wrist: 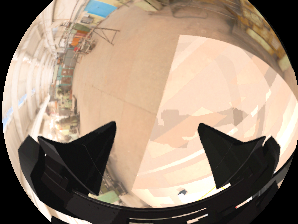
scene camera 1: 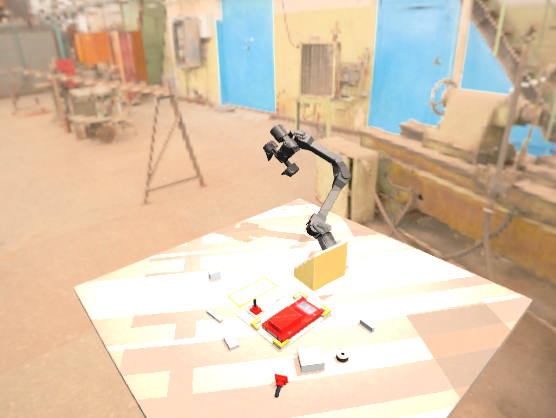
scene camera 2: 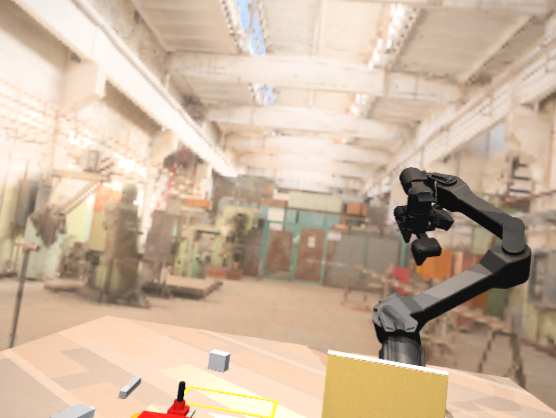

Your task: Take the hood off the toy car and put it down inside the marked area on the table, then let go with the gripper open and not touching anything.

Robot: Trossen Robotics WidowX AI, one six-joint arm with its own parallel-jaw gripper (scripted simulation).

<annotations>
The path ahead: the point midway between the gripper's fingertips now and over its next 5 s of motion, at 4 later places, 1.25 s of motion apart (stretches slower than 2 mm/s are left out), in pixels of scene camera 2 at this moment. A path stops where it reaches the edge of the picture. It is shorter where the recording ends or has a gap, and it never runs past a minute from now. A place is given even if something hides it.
My gripper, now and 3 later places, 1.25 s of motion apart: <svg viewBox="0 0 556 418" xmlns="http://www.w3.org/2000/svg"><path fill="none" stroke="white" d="M412 253L269 266L171 392L165 411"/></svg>
</annotations>
